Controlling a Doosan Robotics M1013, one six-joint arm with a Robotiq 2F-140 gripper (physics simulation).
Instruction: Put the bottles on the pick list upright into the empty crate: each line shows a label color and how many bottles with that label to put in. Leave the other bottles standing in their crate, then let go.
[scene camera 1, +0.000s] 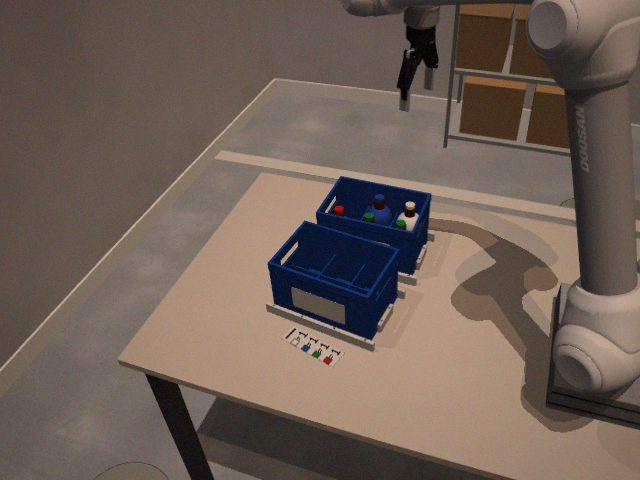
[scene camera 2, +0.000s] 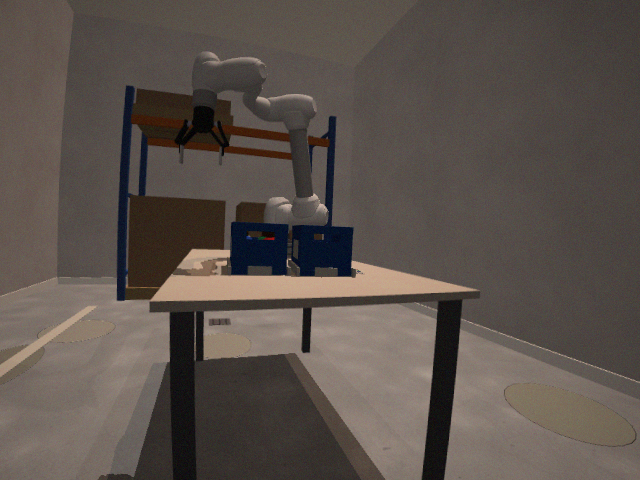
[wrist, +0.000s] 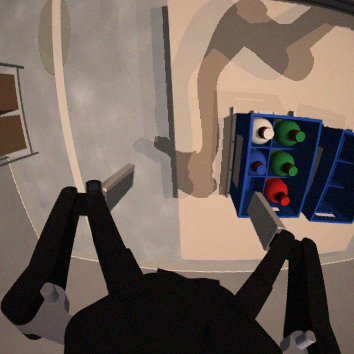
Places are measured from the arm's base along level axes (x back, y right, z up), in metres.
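Pixels of known places: gripper, between the fingertips: (scene camera 1: 417, 99) (scene camera 2: 200, 163) (wrist: 192, 188).
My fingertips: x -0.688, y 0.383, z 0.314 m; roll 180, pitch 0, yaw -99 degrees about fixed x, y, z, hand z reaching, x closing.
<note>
Behind a point stands the place of what it marks.
My gripper (scene camera 1: 416, 93) @[x -0.688, y 0.383, z 0.314 m] (scene camera 2: 201, 156) @[x -0.688, y 0.383, z 0.314 m] (wrist: 192, 188) @[x -0.688, y 0.383, z 0.314 m] is open and empty, high above the crates and off to one side. The full blue crate (scene camera 1: 408, 253) @[x -0.596, y 0.078, z 0.026 m] (scene camera 2: 258, 260) @[x -0.863, y 0.163, z -0.028 m] (wrist: 245, 135) @[x -0.651, y 0.259, z 0.065 m] holds a white bottle (scene camera 1: 408, 221) @[x -0.633, y 0.185, z 0.044 m] (wrist: 261, 131) @[x -0.636, y 0.223, z 0.076 m], a blue bottle (scene camera 1: 379, 214) @[x -0.720, y 0.186, z 0.043 m] (wrist: 257, 161) @[x -0.716, y 0.215, z 0.062 m], two green bottles (wrist: 287, 132) @[x -0.633, y 0.140, z 0.050 m] (wrist: 283, 164) @[x -0.719, y 0.135, z 0.055 m] and a red bottle (scene camera 1: 339, 210) @[x -0.810, y 0.111, z 0.086 m] (wrist: 276, 191) @[x -0.804, y 0.132, z 0.050 m], all upright. The empty blue crate (scene camera 1: 281, 289) @[x -0.851, y -0.164, z 0.018 m] (scene camera 2: 321, 258) @[x -0.875, y -0.053, z -0.015 m] (wrist: 332, 145) @[x -0.647, y 0.011, z 0.079 m] stands beside it. The pick list (scene camera 1: 313, 347) @[x -0.732, y -0.235, z -0.075 m] shows white, blue, green and red lines; each mark looks like a 1, but is small.
Pale rails (scene camera 1: 320, 326) @[x -0.737, y -0.182, z -0.054 m] edge the crates on the table (scene camera 1: 232, 320) @[x -0.970, y -0.237, z -0.077 m] (scene camera 2: 310, 289) @[x -1.119, y 0.040, z -0.077 m]. The arm's base stands at the table's right in scene camera 1. A grey shelf unit (scene camera 1: 450, 103) with boxes stands behind; a blue-posted rack (scene camera 2: 124, 196) shows in scene camera 2.
</note>
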